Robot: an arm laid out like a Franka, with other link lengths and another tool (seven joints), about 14 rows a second.
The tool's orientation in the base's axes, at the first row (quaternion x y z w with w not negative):
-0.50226 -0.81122 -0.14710 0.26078
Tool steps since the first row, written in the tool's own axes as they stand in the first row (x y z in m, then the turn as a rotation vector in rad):
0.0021 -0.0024 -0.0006 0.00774 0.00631 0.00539
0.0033 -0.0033 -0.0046 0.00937 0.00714 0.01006
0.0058 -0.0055 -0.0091 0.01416 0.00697 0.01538
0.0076 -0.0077 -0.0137 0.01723 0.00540 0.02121
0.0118 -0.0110 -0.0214 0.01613 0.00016 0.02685
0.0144 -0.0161 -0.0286 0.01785 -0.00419 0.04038
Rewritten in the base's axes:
-0.0027 0.0002 0.0017 0.00136 0.01127 -0.00015
-0.0029 -0.0014 0.0057 0.00023 0.01518 -0.00307
-0.0045 -0.0028 0.0109 -0.00311 0.02130 -0.00470
-0.0058 -0.0047 0.0158 -0.00722 0.02578 -0.00770
-0.0082 -0.0070 0.0246 -0.01305 0.02542 -0.01283
-0.0117 -0.0110 0.0321 -0.02127 0.03150 -0.02285

